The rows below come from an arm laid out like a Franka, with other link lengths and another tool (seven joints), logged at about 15 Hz.
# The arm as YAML. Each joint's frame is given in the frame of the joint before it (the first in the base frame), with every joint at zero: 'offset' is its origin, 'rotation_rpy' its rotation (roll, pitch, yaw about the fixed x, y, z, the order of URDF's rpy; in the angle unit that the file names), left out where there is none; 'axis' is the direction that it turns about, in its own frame. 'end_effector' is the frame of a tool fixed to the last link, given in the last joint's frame.
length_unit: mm
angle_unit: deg
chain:
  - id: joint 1
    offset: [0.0, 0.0, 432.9]
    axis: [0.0, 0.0, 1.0]
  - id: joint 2
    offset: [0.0, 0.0, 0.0]
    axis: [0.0, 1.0, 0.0]
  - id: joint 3
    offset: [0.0, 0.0, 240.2]
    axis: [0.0, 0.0, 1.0]
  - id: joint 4
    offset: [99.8, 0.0, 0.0]
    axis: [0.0, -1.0, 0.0]
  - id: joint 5
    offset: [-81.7, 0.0, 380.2]
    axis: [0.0, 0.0, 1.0]
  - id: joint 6
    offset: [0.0, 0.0, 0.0]
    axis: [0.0, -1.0, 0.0]
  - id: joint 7
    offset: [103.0, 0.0, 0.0]
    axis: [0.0, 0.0, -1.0]
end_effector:
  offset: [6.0, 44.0, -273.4]
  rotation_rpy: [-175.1, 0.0, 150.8]
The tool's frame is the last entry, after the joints.
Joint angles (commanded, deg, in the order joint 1, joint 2, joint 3, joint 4, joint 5, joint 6, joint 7), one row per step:
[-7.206, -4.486, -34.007, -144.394, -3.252, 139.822, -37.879]
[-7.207, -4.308, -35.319, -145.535, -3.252, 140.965, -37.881]
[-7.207, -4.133, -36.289, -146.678, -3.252, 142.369, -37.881]
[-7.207, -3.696, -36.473, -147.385, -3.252, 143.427, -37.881]
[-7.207, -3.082, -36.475, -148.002, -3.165, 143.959, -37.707]
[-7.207, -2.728, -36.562, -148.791, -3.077, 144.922, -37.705]
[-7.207, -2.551, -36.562, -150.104, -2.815, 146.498, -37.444]
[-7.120, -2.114, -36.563, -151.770, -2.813, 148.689, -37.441]
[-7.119, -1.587, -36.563, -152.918, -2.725, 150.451, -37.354]
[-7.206, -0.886, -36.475, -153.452, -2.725, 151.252, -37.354]
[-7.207, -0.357, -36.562, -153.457, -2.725, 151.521, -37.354]
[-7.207, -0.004, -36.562, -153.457, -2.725, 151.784, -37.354]
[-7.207, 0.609, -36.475, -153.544, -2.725, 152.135, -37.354]
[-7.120, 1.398, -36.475, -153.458, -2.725, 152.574, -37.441]
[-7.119, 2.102, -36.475, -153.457, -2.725, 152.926, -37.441]
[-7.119, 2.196, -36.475, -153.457, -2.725, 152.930, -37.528]
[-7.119, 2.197, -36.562, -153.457, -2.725, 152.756, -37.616]
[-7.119, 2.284, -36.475, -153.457, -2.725, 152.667, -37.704]
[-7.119, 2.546, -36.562, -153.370, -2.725, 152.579, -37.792]
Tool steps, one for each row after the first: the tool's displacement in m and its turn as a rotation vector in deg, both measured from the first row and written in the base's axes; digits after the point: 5 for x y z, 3 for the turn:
[-0.01034, -0.00423, -0.00760, 0.159, 0.129, -1.267]
[-0.01822, -0.00687, -0.01460, 0.122, 0.058, -2.197]
[-0.02212, -0.00632, -0.02071, -0.020, 0.199, -2.359]
[-0.02719, -0.00345, -0.02796, 0.157, 0.827, -2.586]
[-0.03117, -0.00138, -0.03390, 0.152, 0.990, -2.724]
[-0.03484, 0.00281, -0.04087, 0.150, 0.840, -3.169]
[-0.04053, 0.00811, -0.05069, -0.090, 0.824, -3.047]
[-0.04509, 0.01090, -0.05832, -0.363, 0.818, -3.182]
[-0.05006, 0.01259, -0.06468, -0.450, 1.295, -3.165]
[-0.05261, 0.01167, -0.06765, -0.565, 1.619, -3.249]
[-0.05372, 0.01110, -0.06950, -0.699, 1.768, -3.245]
[-0.05632, 0.01156, -0.07331, -0.806, 2.172, -3.149]
[-0.05847, 0.01067, -0.07712, -1.066, 2.554, -2.963]
[-0.06142, 0.01010, -0.08095, -1.222, 2.983, -2.947]
[-0.06205, 0.01017, -0.08151, -1.212, 3.073, -2.859]
[-0.06316, 0.01023, -0.08171, -1.099, 3.209, -2.861]
[-0.06369, 0.01109, -0.08235, -1.029, 3.362, -2.687]
[-0.06542, 0.01047, -0.08355, -1.003, 3.626, -2.684]

